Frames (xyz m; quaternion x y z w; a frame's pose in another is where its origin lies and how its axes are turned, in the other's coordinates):
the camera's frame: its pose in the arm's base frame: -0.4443 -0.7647 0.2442 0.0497 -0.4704 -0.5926 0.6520
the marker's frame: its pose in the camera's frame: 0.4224 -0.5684 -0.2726 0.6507 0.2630 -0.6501 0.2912
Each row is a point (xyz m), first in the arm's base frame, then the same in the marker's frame.
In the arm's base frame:
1: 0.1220 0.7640 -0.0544
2: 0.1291 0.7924 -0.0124
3: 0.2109 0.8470 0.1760
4: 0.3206 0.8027 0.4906
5: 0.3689 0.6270 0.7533
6: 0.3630 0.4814 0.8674
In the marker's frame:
1: -0.5564 -2.2273 0.4445
2: -0.5902 -2.2542 0.4172
3: -0.6724 -2.3502 0.2463
4: -0.7569 -2.3885 -0.0768
5: -0.7837 -2.2856 -0.3783
6: -0.7769 -2.1702 -0.5228

